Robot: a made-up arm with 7 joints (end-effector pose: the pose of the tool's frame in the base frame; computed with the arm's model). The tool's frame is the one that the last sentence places. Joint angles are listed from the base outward.
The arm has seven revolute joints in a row. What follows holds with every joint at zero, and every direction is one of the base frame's.
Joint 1 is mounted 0.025 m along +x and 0.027 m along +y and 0.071 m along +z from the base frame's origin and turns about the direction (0, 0.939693, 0.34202).
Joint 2 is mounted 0.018 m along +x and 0.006 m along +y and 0.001 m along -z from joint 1 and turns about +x.
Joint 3 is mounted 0.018 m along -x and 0.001 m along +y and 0.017 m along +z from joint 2 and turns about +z.
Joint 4 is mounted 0.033 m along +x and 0.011 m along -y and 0.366 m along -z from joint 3 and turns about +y.
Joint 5 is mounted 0.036 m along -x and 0.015 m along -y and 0.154 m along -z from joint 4 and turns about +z.
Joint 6 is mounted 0.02 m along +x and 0.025 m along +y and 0.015 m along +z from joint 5 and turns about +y.
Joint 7 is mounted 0.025 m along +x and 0.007 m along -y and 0.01 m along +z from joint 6 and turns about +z.
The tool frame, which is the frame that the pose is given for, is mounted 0.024 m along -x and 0.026 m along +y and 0.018 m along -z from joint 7; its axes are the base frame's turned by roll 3.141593, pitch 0 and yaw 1.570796 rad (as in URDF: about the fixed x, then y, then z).
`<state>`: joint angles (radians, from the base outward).
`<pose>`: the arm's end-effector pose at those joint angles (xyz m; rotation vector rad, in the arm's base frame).
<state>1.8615 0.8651 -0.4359 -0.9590 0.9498 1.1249 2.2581</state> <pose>-0.4304 0.1746 0.1183 0.9386 -0.7391 -0.7461</pose>
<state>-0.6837 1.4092 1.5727 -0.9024 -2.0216 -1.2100 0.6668</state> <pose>0.1388 0.4906 0.1882 -1.4297 -0.3805 -2.5048</pose>
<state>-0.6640 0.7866 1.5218 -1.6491 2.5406 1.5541 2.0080</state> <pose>0.2000 0.4077 -0.0007 0.5665 0.6760 -1.6398</pose>
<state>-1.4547 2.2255 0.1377 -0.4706 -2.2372 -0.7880 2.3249</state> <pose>-0.0764 0.4757 0.2797 0.3903 1.7369 2.4238</pose>
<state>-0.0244 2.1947 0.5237 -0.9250 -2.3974 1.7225 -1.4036</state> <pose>0.2041 0.3905 0.3740 1.2857 -0.5068 0.5038</pose>
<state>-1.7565 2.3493 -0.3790 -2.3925 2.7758 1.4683 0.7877</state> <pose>-0.0302 0.2744 0.2950 1.9538 1.5404 0.2560</pose>
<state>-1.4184 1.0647 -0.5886 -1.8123 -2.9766 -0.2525 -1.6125</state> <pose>0.4632 0.1529 0.1658 0.9615 0.3175 0.6131</pose>
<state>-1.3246 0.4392 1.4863 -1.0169 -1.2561 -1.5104 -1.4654</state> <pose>0.4006 0.1872 0.0853 0.1381 0.2543 -2.1337</pose>
